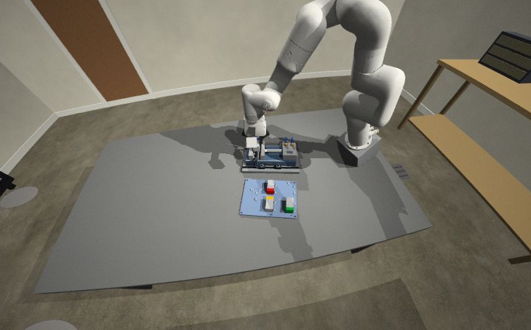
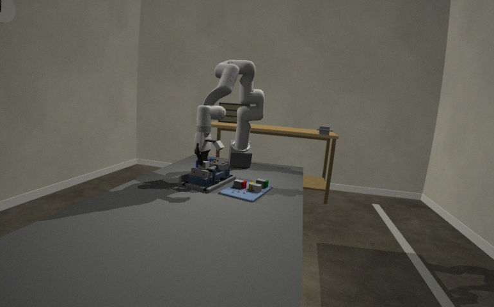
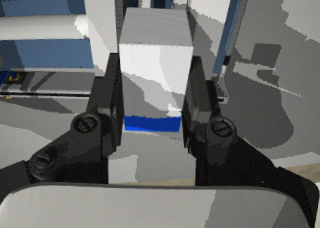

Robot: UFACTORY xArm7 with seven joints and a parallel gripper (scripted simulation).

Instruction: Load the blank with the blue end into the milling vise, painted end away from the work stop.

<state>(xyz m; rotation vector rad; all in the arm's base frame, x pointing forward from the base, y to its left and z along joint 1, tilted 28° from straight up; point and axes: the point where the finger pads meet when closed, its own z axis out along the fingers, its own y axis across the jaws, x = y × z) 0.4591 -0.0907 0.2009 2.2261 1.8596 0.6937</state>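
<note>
My gripper is now 20 mm above the blue-ended blank. The rest, counted from my hand: milling vise: 100 mm below, 70 mm behind, 20 mm to the left; then red-ended blank: 200 mm to the left, 110 mm below, 50 mm behind; then work stop rod: 50 mm to the left, 50 mm below, 10 mm ahead.
</note>
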